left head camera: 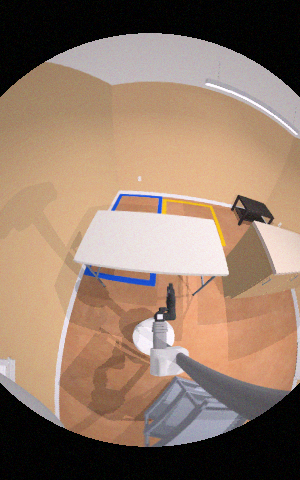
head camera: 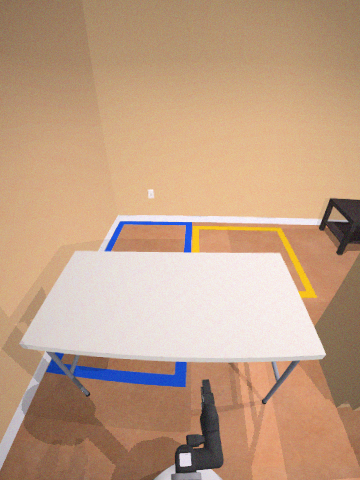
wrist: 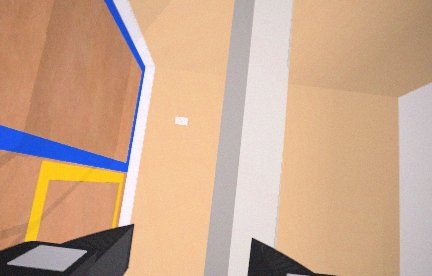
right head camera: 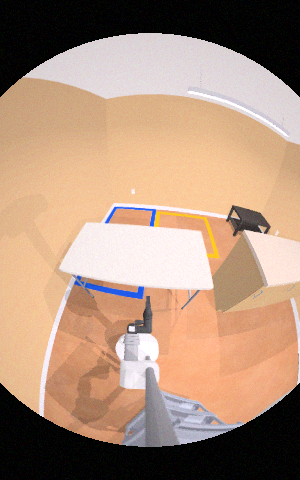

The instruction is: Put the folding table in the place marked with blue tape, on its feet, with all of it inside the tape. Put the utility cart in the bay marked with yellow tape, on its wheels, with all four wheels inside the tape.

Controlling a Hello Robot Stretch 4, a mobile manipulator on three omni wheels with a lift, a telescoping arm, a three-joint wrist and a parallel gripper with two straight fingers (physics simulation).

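Pixels of known places: gripper, fingertip midpoint: (left head camera: 169, 284) (head camera: 204, 383) (wrist: 190, 252) (right head camera: 147, 297); robot's base, link origin: (left head camera: 152, 335).
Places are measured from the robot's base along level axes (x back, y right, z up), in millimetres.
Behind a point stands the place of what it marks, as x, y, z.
The white folding table (head camera: 185, 305) {-710, 32, 715} (left head camera: 155, 242) {-719, -10, 715} (right head camera: 140, 257) {-693, 24, 716} (wrist: 265, 125) {-474, -7, 698} stands on its feet, partly over the blue tape (head camera: 120, 376) {-692, -408, -27} (left head camera: 120, 279) {-681, -406, -27} (wrist: 50, 147) {-1405, 61, -27}. Its right legs are right of that tape, and its front left foot is in front of the near strip. The yellow tape (head camera: 237, 228) {-2412, 801, -27} (left head camera: 187, 202) {-2413, 788, -27} (wrist: 80, 172) {-1720, 185, -27} lies to the right, partly hidden. My gripper (head camera: 206, 385) {-399, 85, 646} (left head camera: 171, 286) {-399, 85, 646} (right head camera: 148, 299) {-399, 85, 646} (wrist: 190, 252) {-399, 85, 646} is open, turned on its side, before the table's front edge, apart from it. The grey utility cart (left head camera: 200, 420) (right head camera: 182, 412) {612, 359, 442} is behind me, partly cut off; its wheels are hidden.
A cabinet with a pale top (head camera: 342, 340) {-660, 981, 312} (left head camera: 250, 270) {-486, 963, 579} (right head camera: 240, 280) {-514, 966, 576} stands to the right of the folding table. A low black table (head camera: 345, 206) {-2124, 1972, 422} (left head camera: 255, 207) {-1923, 2203, 422} (right head camera: 251, 216) {-1948, 2245, 422} stands at the back right. Walls run close along the left and the back.
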